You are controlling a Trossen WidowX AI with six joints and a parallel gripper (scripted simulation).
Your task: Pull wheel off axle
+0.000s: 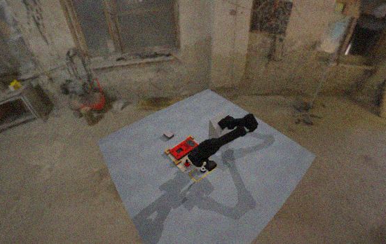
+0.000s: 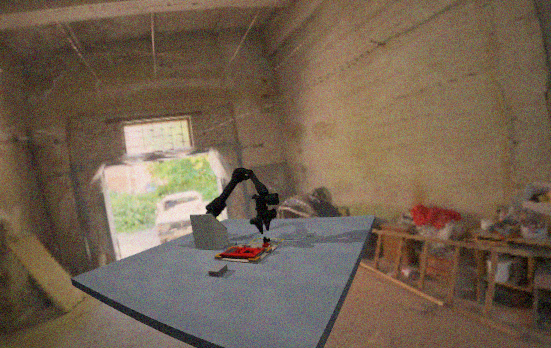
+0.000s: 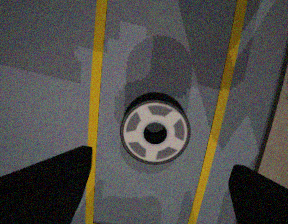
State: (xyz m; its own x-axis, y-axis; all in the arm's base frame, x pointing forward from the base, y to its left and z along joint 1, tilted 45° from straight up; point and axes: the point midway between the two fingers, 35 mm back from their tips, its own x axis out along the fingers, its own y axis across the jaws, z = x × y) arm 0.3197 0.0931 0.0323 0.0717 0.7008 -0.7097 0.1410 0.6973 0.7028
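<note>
Right now the dark wheel is 40 mm below my gripper tip.
</note>
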